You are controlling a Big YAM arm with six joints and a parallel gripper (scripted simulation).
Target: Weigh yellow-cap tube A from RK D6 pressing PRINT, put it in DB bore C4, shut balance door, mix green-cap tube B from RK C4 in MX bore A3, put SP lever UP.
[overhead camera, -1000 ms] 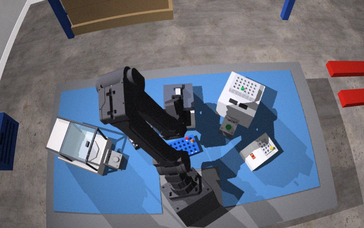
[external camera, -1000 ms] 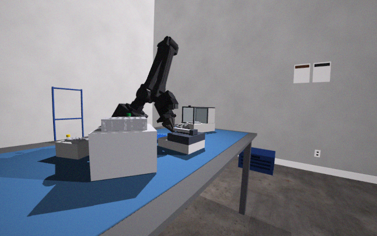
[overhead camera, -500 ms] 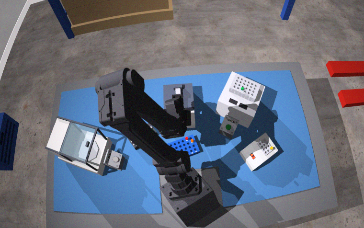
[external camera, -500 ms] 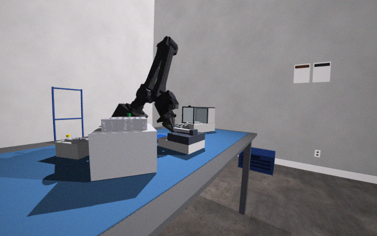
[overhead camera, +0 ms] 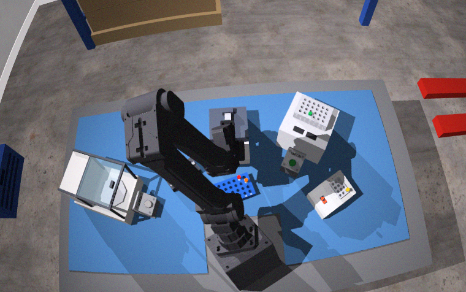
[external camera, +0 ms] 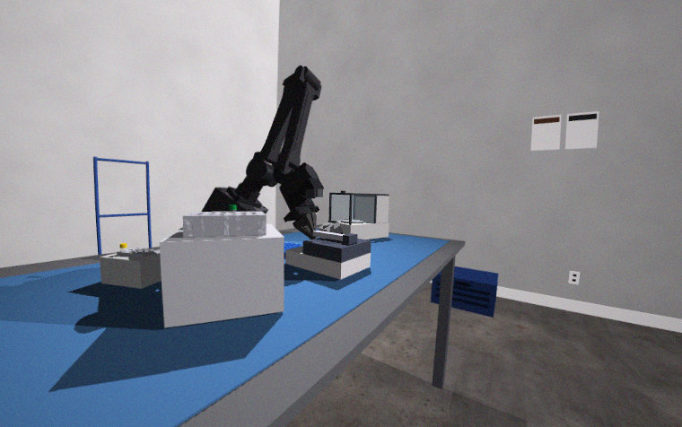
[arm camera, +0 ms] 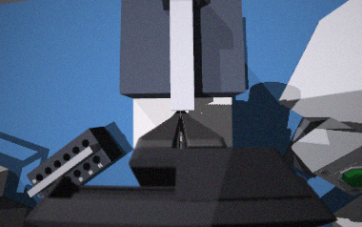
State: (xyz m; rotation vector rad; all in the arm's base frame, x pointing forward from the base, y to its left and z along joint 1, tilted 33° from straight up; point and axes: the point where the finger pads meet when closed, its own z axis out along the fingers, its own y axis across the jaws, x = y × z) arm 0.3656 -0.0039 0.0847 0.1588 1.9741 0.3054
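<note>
The spectrophotometer lever lies 60 mm ahead of my hand and 10 mm above it. The rest, counted from my hand: magnet block: 180 mm to the left, 80 mm behind, 60 mm below; blue rack: 150 mm behind, 60 mm below, 10 mm to the right; green start key: 220 mm to the right, 70 mm behind, 10 mm below.
</note>
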